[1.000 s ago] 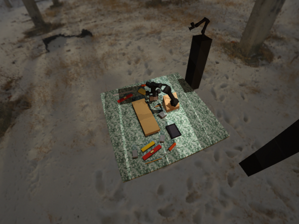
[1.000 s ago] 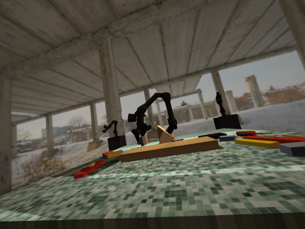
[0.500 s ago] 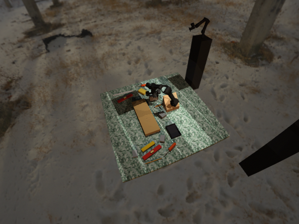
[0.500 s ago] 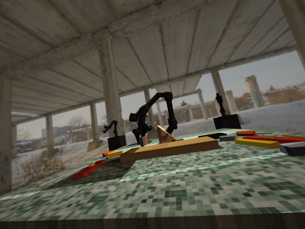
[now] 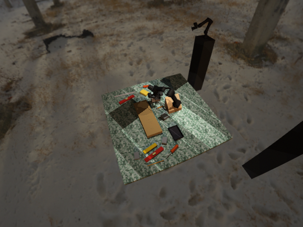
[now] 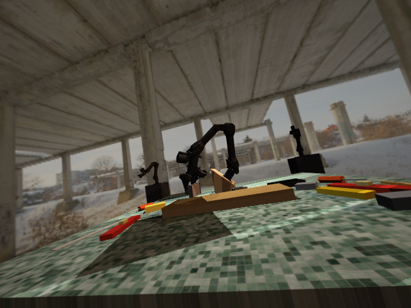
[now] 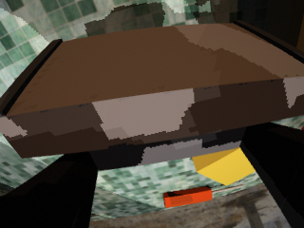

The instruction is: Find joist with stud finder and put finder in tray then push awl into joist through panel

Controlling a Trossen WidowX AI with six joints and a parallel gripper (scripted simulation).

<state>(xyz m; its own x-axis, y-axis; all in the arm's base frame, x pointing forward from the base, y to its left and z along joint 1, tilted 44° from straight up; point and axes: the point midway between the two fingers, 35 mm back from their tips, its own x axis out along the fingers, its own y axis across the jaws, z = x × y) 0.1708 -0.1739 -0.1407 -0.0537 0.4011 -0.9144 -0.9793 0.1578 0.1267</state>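
My gripper tip is now 20 mm short of the stud finder and 10 mm above it. The rest, counted from my gripper tip: yellow block 190 mm to the right, 80 mm ahead, 60 mm below; then orange-handled awl 140 mm to the left, 70 mm below, 20 mm ahead; then black tray 550 mm to the left, 60 mm below, 10 mm behind.
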